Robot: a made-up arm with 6 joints. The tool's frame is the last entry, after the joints. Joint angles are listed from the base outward. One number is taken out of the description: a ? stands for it. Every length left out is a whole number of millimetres.
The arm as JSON. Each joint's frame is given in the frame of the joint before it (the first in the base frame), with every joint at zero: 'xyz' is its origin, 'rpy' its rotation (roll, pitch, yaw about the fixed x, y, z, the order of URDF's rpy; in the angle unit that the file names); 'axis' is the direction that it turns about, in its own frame. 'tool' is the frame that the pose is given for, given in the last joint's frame.
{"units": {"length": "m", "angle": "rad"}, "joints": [
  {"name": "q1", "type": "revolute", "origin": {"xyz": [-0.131, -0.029, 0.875], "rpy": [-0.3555, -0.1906, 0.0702]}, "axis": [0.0, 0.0, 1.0]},
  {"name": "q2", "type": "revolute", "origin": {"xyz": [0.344, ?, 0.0], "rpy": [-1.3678, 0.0, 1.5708]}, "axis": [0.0, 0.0, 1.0]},
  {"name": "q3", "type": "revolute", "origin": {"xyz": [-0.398, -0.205, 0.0], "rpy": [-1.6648, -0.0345, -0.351]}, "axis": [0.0, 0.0, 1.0]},
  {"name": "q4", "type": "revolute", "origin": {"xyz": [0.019, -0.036, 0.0], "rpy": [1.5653, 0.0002, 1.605]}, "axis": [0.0, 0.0, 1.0]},
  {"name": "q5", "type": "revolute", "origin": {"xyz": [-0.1, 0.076, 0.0], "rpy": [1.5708, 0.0, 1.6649]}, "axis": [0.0, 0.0, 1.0]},
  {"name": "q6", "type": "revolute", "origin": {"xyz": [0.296, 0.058, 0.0], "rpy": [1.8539, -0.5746, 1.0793]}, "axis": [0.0, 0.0, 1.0]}
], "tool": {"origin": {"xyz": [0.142, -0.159, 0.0], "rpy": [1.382, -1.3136, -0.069]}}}
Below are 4 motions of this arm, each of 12 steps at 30 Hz.
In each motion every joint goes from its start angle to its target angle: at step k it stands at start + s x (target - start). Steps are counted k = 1, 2, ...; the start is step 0. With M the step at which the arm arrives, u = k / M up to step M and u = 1 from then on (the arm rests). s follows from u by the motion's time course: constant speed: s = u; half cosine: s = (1 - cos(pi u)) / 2; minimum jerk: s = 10 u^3 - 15 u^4 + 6 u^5.
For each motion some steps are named. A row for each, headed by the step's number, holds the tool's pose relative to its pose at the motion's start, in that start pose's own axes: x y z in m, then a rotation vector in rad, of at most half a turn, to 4 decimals.
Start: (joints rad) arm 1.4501 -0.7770 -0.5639 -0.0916 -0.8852 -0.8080
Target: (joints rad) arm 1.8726 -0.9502 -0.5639 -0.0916 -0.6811 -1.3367
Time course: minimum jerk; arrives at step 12
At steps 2, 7, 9, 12:
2: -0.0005 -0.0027 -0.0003 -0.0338 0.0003 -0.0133
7: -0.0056 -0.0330 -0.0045 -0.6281 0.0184 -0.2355
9: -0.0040 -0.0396 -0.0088 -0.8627 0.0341 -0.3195
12: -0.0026 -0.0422 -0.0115 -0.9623 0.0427 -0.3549

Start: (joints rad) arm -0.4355 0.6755 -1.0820 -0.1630 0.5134 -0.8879
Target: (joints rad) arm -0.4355 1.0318 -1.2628 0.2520 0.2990 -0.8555
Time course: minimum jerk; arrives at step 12
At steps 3, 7, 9, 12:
3: -0.0195 -0.0099 0.0176 0.0244 -0.0839 -0.0067
7: -0.1560 -0.0625 0.0910 0.1382 -0.5376 -0.0317
9: -0.2325 -0.0846 0.1081 0.1785 -0.7420 -0.0385
12: -0.2675 -0.0935 0.1116 0.1934 -0.8296 -0.0409

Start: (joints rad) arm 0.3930 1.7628 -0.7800 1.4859 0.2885 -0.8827
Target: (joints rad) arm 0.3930 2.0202 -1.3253 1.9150 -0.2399 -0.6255
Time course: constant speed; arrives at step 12
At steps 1, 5, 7, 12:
1: 0.0049 0.0046 0.0214 0.0731 -0.0721 0.0502
5: 0.0043 0.0149 0.1214 0.3481 -0.3653 0.2604
7: -0.0098 0.0129 0.1776 0.4728 -0.5158 0.3707
12: -0.0905 -0.0211 0.3195 0.7348 -0.9067 0.6596

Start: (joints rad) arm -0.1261 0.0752 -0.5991 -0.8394 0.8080 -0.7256
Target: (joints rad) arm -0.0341 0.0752 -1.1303 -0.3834 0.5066 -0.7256
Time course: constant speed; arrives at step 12
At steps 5, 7, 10, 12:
5: -0.0543 -0.0299 0.0978 -0.0438 -0.2596 -0.1115
7: -0.0835 -0.0315 0.1381 -0.0756 -0.3697 -0.1440
10: -0.1345 -0.0208 0.1969 -0.1394 -0.5380 -0.1793
12: -0.1724 -0.0044 0.2334 -0.1929 -0.6510 -0.1936

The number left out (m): 0.073
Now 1 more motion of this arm.
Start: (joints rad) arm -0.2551 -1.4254 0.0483 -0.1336 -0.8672 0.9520
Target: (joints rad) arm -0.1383 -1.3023 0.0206 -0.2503 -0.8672 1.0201
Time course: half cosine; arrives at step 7
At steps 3, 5, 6, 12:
3: 0.0079 -0.0103 -0.0224 0.0238 0.0665 0.0047
5: 0.0136 -0.0232 -0.0461 0.0465 0.1384 0.0033
6: 0.0148 -0.0278 -0.0537 0.0533 0.1618 0.0014
12: 0.0152 -0.0295 -0.0563 0.0556 0.1701 0.0005

